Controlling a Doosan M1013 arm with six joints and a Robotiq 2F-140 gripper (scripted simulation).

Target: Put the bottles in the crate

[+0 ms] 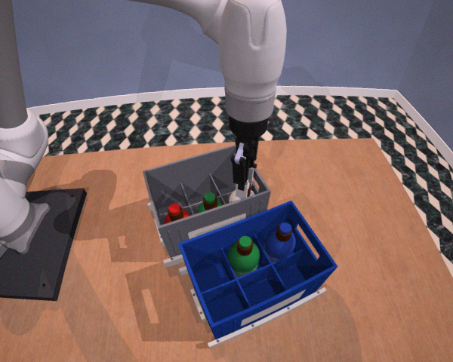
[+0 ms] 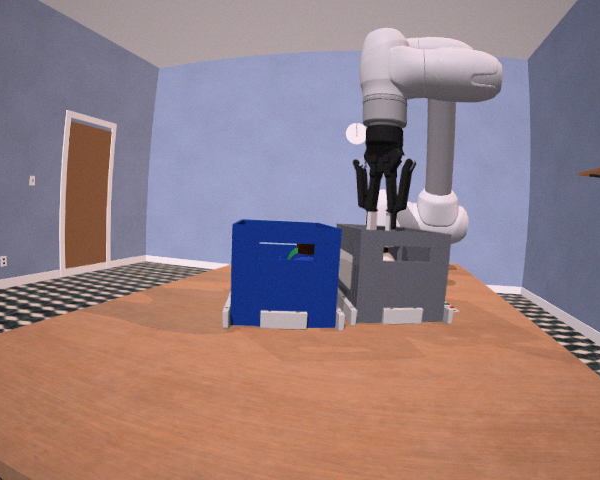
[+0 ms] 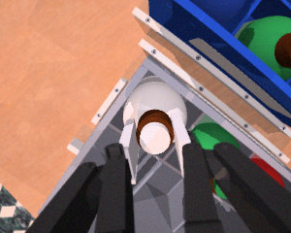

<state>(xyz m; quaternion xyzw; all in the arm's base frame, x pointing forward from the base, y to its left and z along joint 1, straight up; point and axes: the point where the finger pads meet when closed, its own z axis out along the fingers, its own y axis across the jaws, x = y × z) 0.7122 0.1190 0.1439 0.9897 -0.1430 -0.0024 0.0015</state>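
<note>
The white bottle lies 8 cm below my hand. Also, from my hand: green bottle (1 cm ahead, 15 cm to the right, 9 cm below); then blue bottle (10 cm ahead, 11 cm to the right, 9 cm below); then grey crate (10 cm behind, 9 cm below).
</note>
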